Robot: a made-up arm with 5 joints.
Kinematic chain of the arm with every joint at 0, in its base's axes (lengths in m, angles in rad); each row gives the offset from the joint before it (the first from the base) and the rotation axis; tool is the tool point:
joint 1: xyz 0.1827 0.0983 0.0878 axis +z
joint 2: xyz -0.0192 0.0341 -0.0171 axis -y
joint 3: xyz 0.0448 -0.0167 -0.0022 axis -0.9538 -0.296 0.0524
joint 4: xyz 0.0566 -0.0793 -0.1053 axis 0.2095 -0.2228 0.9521
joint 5: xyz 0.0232 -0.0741 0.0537 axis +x
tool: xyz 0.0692 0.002 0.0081
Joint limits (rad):
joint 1: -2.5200..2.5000
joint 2: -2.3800..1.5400
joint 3: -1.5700..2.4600
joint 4: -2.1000..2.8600
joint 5: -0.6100..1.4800
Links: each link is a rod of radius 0.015 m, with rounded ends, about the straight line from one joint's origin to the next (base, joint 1, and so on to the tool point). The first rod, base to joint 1, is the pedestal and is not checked.
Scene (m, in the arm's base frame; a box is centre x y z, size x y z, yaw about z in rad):
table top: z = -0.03
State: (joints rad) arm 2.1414 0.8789 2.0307 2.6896 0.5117
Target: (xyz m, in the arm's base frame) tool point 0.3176 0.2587 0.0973
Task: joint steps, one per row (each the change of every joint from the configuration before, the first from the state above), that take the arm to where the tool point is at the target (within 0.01 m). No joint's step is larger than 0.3 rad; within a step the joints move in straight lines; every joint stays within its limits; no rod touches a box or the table.
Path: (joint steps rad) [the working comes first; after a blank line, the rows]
Joints at the target: 0.9968 -0.2952 1.0306 0.8016 0.8449
Straight joint move there: clear.

1: -0.1635 -0.1677 -0.1429 -0.2697 0.0476
2: -0.1635 -0.1678 -0.1428 -0.2697 0.0476
3: -0.1635 -0.1677 -0.1429 -0.2697 0.0476
4: -0.1635 -0.1677 -0.1429 -0.2697 0.0476
5: -0.1635 -0.1677 -0.1429 -0.2698 0.0476
6: -0.1635 -0.1678 -0.1428 -0.2697 0.0476
7: -0.1636 -0.1677 -0.1429 -0.2697 0.0476

